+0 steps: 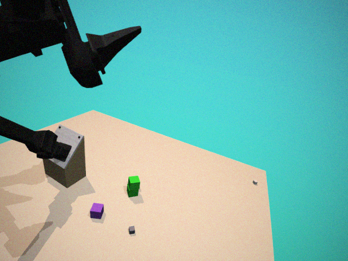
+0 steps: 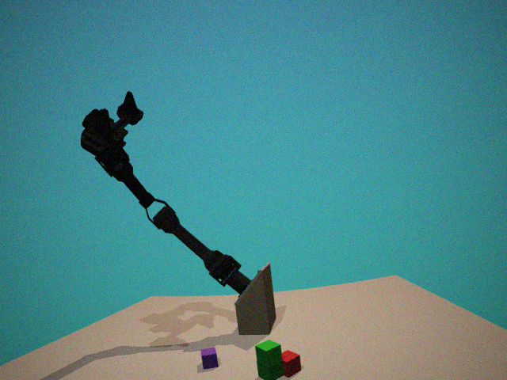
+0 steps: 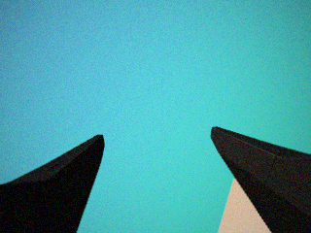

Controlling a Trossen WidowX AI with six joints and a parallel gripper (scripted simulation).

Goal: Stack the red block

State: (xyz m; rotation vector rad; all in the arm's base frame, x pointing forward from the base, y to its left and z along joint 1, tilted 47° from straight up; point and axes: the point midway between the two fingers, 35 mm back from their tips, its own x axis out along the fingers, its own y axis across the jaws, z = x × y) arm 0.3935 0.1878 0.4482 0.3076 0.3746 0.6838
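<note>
Right now my gripper tip is 11 cm past the red block, 30 cm to the right of it and 61 cm above it. Also, from my gripper tip: small grey cube: 11 cm to the left, 62 cm below; then purple cube: 14 cm behind, 11 cm to the left, 62 cm below.
</note>
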